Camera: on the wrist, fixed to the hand. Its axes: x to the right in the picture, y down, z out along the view.
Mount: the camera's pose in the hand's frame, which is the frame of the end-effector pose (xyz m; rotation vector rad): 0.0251 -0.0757 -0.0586 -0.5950 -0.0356 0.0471
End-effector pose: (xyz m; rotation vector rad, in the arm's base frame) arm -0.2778 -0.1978 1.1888 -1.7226 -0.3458 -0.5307
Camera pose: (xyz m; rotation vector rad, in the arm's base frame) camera -0.3039 -0.2399 1.2745 -2.3093 -0.1776 -0.6073
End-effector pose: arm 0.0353 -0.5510 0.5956 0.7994 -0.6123 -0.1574
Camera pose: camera 0.0962 -0.5760 0.5217 0.2073 -0.5753 -0.2943
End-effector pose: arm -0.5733 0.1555 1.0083 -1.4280 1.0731 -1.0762
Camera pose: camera -0.6194 0.1267 1.0910 -1.8615 1.4681 -0.7170
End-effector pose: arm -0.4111 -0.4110 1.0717 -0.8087 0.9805 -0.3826
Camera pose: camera -0.4431 -0.5014 1.0962 -1.3198 1.0924 -0.0260
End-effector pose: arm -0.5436 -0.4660 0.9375 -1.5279 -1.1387 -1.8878
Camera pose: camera -0.6425 -0.4683 0.9350 -1.8678 -0.5597 -2.2987
